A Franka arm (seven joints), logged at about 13 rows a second.
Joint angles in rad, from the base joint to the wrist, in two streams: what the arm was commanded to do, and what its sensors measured. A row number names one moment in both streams.
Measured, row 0:
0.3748 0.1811 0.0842 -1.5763 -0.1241 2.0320 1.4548
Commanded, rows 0 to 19:
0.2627 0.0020 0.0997 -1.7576 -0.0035 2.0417 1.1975
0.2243 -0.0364 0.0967 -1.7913 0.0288 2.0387 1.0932
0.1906 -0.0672 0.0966 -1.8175 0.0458 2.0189 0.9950
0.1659 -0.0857 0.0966 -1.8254 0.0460 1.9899 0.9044
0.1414 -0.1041 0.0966 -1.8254 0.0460 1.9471 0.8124
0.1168 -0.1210 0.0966 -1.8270 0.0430 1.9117 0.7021
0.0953 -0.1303 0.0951 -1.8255 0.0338 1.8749 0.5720
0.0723 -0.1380 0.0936 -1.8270 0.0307 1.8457 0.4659
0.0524 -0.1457 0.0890 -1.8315 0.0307 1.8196 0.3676
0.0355 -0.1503 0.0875 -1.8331 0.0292 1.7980 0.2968
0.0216 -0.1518 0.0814 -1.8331 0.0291 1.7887 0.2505
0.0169 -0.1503 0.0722 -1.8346 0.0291 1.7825 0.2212
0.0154 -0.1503 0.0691 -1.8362 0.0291 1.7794 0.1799
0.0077 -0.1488 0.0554 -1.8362 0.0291 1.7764 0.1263
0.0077 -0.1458 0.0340 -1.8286 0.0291 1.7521 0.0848
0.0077 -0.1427 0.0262 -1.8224 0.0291 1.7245 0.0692
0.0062 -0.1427 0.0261 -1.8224 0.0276 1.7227 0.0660
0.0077 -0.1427 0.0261 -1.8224 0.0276 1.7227 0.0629
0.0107 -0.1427 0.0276 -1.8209 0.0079 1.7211 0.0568
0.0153 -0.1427 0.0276 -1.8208 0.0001 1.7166 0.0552
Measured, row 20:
0.0131 -0.1265 0.0234 -1.8154 0.0167 1.7337 0.0740
